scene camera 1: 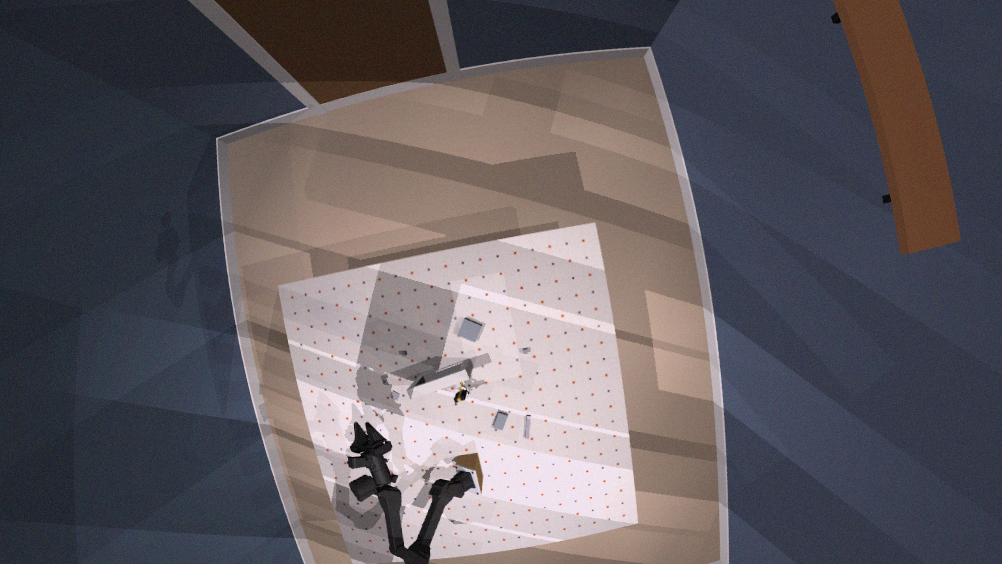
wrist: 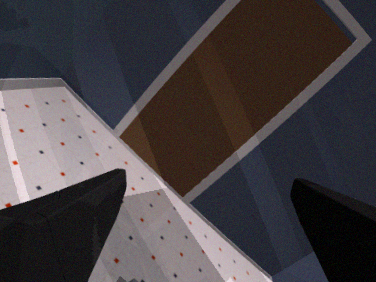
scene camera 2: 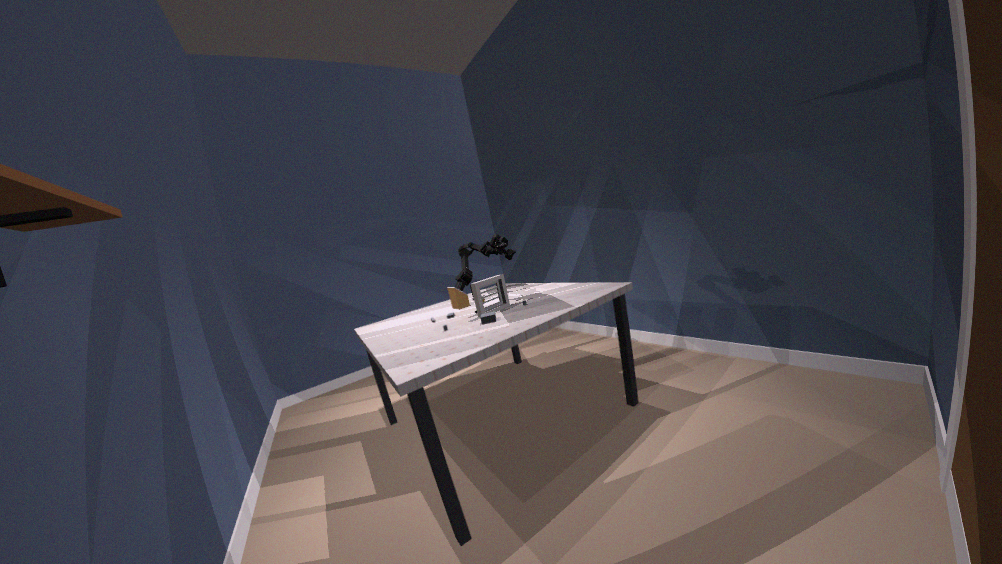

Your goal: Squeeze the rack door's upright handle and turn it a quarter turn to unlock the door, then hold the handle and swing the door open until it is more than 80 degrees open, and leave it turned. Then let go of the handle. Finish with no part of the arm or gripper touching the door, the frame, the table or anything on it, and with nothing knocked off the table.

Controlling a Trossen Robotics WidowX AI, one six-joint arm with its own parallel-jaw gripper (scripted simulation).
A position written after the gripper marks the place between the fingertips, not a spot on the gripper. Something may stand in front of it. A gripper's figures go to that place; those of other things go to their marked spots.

The gripper (scene camera 1: 360, 422): 122 cm from the lens. A rack frame (scene camera 1: 420, 387) is 126 cm from the lens.
